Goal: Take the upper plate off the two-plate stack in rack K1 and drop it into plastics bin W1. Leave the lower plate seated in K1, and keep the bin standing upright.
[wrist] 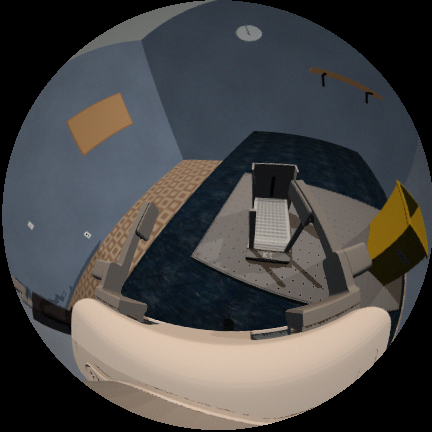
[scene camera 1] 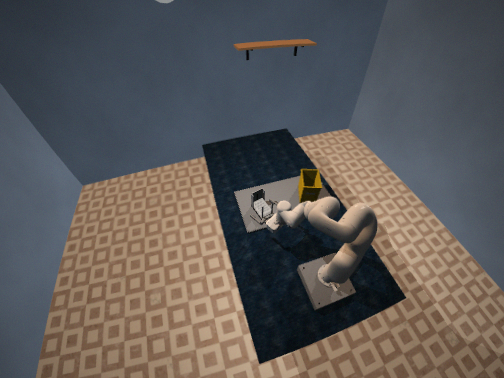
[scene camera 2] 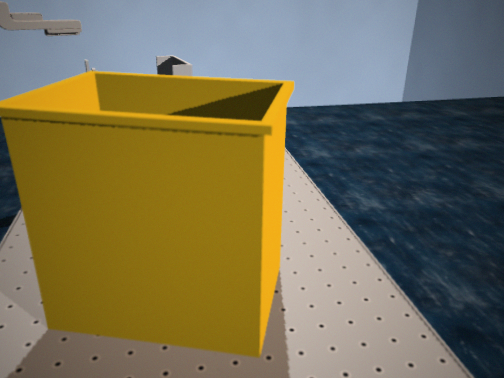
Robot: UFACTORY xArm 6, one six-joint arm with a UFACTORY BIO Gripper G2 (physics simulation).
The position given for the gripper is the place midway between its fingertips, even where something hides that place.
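Observation:
Gripper (wrist: 216, 195), with pale plate (wrist: 272, 228). Yellow bin W1 (scene camera 2: 153, 203).

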